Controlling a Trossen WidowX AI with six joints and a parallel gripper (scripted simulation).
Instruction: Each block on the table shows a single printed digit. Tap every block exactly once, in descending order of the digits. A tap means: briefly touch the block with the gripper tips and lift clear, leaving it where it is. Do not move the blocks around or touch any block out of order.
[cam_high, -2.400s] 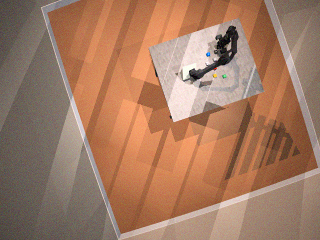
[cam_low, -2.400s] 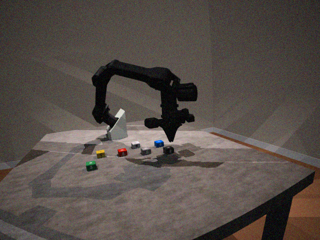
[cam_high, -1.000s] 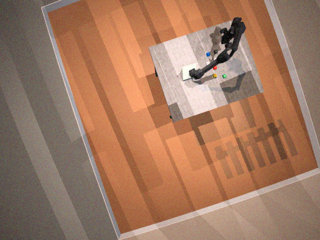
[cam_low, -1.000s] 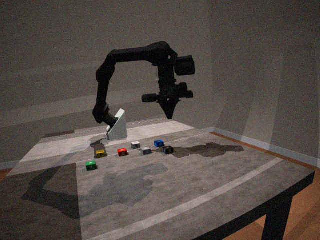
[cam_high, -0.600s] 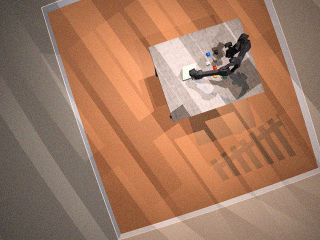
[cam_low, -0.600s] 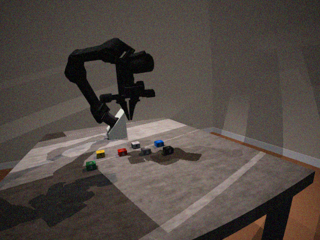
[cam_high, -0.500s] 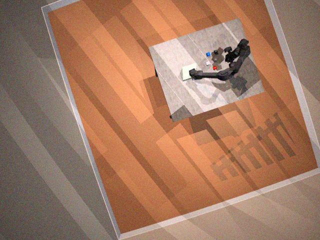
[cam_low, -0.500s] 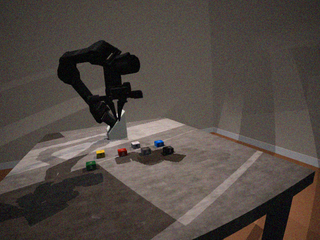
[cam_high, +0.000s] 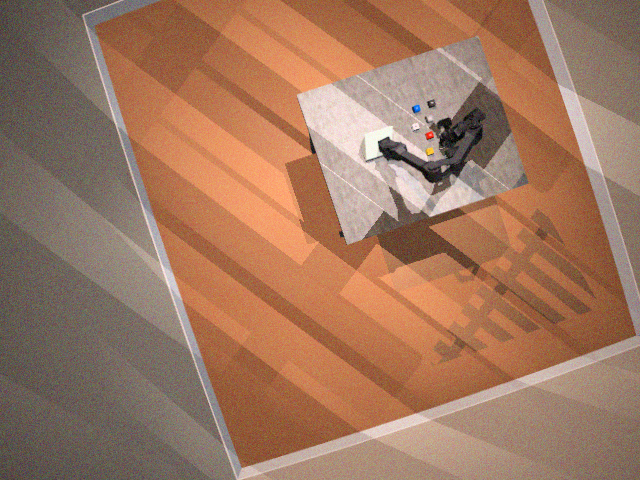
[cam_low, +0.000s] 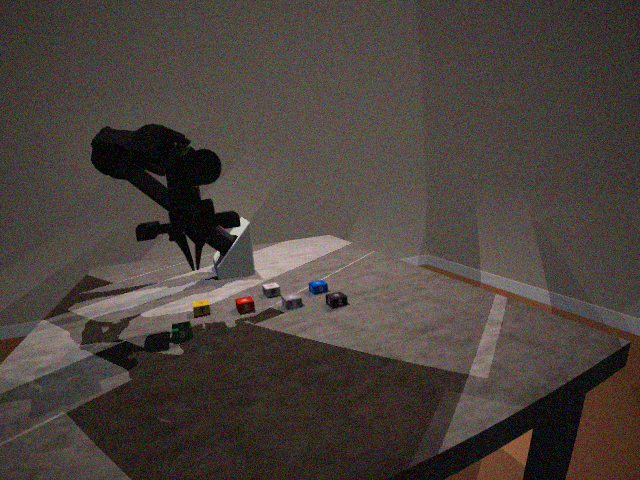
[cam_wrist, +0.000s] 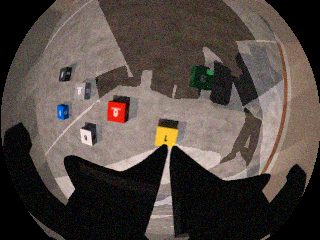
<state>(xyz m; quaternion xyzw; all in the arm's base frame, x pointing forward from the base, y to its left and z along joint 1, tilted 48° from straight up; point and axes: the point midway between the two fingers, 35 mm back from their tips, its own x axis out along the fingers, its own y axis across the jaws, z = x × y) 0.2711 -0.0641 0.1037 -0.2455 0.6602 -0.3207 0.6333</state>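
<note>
The yellow block is 2 cm behind my gripper tip and 8 cm below it. Round my gripper tip: green block 8 cm ahead, 5 cm to the right, 8 cm below; then white block 4 cm behind, 16 cm to the left, 8 cm below; then red block 1 cm ahead, 8 cm to the left, 8 cm below.
</note>
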